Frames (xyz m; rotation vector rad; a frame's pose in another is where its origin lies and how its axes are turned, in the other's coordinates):
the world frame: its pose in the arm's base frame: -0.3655 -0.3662 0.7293 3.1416 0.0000 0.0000
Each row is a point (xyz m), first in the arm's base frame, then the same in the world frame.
Working: the arm's base frame: its pose in the world frame: 0.3655 -0.3662 0.7293 3.1416 0.0000 0.0000

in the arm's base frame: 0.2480 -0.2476 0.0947
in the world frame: 0.6135 -0.1186 0.6346
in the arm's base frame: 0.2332 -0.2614 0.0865
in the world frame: 0.5987 -0.1048 0.6428
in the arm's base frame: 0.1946 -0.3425 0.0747
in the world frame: 0.5601 -0.0237 0.6546
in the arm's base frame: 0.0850 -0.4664 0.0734
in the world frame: 0.4505 0.1002 0.6559
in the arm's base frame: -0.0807 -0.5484 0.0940
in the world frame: 0.2848 0.1822 0.6353
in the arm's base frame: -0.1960 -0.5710 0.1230
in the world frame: 0.1695 0.2048 0.6063
